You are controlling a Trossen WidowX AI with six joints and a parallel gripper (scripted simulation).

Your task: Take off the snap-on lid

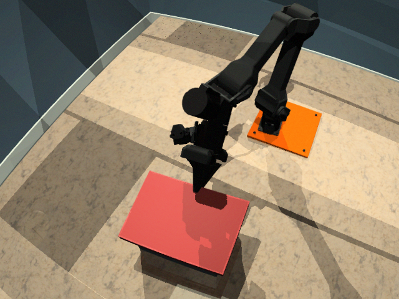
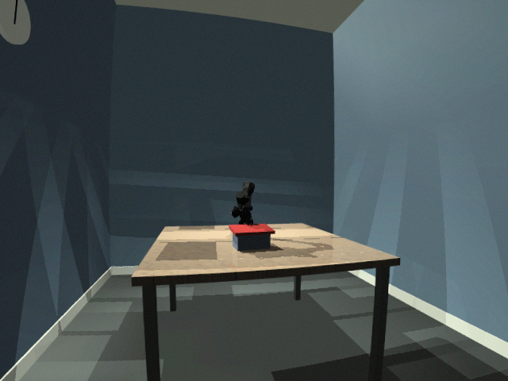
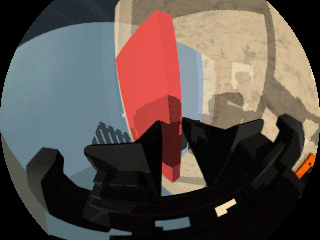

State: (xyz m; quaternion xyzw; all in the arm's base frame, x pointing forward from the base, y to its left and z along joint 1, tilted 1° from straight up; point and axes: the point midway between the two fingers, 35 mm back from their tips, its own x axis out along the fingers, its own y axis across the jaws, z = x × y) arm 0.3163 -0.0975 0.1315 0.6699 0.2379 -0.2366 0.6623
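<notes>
Now: gripper tip 80 mm short of the red lid. From my gripper tip the other things lie so: storage box (70 mm ahead, 60 mm below).
</notes>
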